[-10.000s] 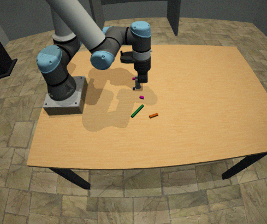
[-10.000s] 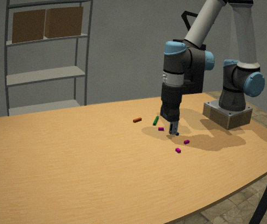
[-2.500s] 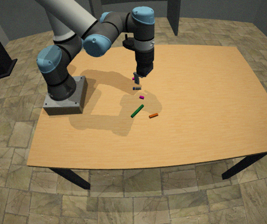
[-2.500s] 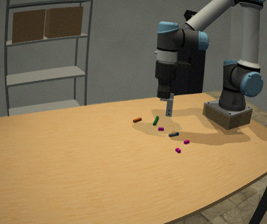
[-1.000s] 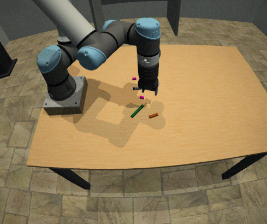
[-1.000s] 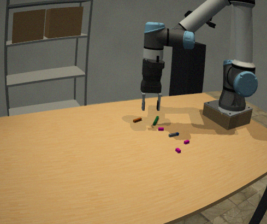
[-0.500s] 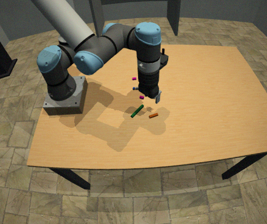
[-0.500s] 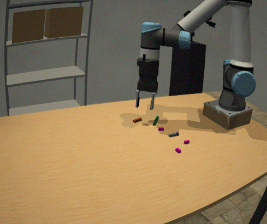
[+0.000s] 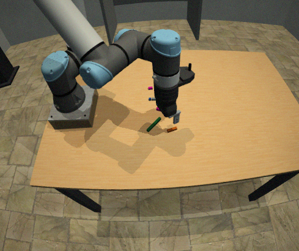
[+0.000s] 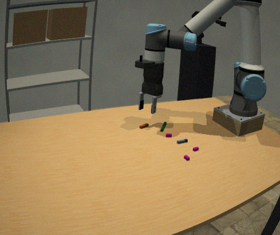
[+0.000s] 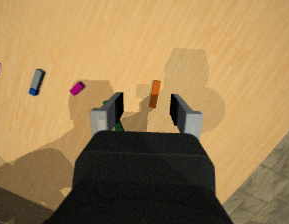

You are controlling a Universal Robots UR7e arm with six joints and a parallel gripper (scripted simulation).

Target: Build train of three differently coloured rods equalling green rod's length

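My hand is 80 mm above the orange rod and 10 mm to the left of it. The rest, counted from my hand: grey rod (160 mm to the left, 80 mm below, 40 mm behind); then blue rod (170 mm to the left, 80 mm below, 60 mm behind); then green rod (80 mm below, 70 mm behind, 30 mm to the left).
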